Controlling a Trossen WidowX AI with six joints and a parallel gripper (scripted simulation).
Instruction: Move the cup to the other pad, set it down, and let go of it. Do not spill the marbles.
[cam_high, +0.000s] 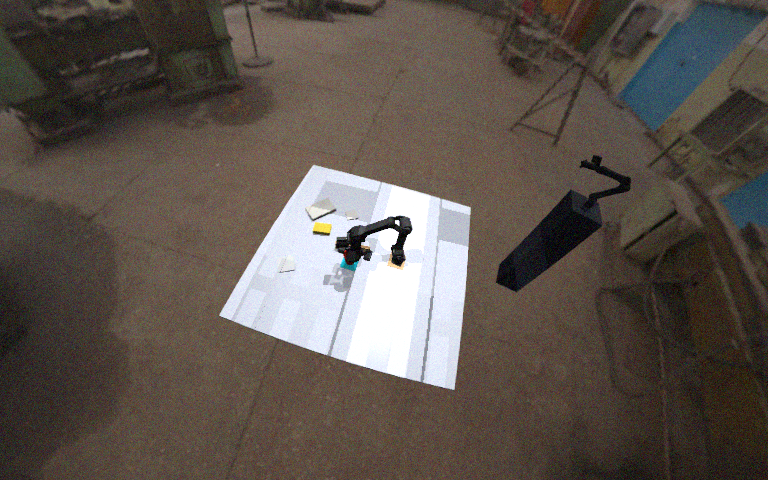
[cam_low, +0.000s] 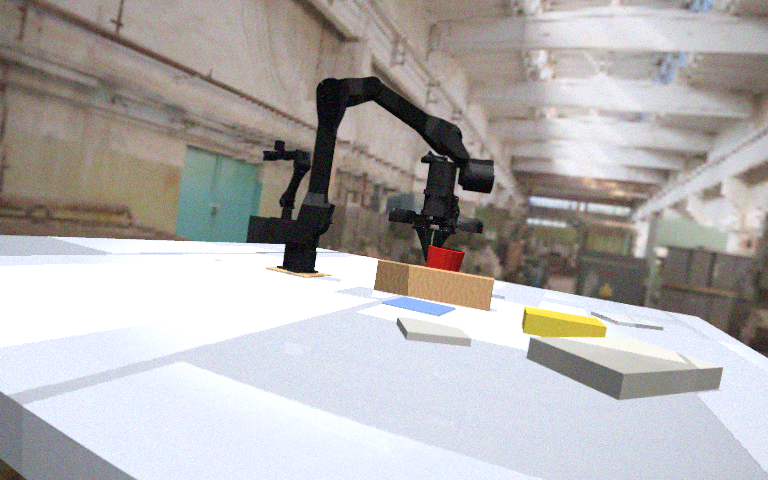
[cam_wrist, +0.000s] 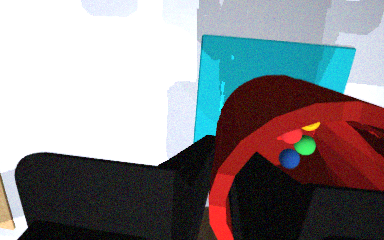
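Now: gripper tip 40 mm short of the blue marble, 10 mm to the left of it and 20 mm above it. The rest, counted from my gripper tip: green marble 50 mm ahead, 20 mm below; cyan pad 30 mm ahead, 70 mm below; red cup 30 mm ahead.
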